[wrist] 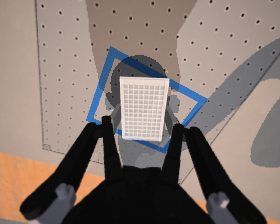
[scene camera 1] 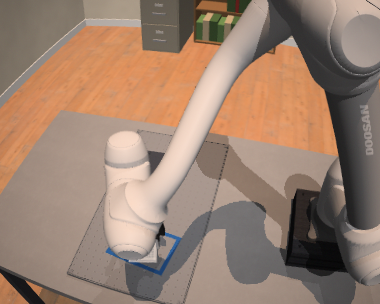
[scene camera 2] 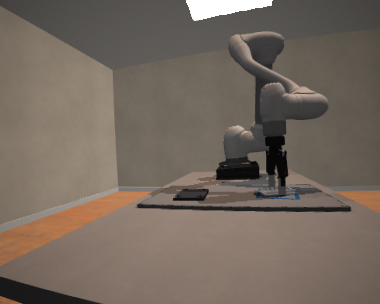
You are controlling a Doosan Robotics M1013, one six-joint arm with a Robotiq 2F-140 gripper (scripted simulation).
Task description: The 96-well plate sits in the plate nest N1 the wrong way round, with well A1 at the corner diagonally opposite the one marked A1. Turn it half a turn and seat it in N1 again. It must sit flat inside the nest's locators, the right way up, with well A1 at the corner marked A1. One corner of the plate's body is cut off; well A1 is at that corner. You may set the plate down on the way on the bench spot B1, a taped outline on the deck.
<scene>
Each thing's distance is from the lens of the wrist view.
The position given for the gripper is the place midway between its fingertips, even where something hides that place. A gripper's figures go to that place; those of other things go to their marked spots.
gripper (wrist: 142,110): 22 cm
white 96-well plate (wrist: 143,101): 20 cm
</scene>
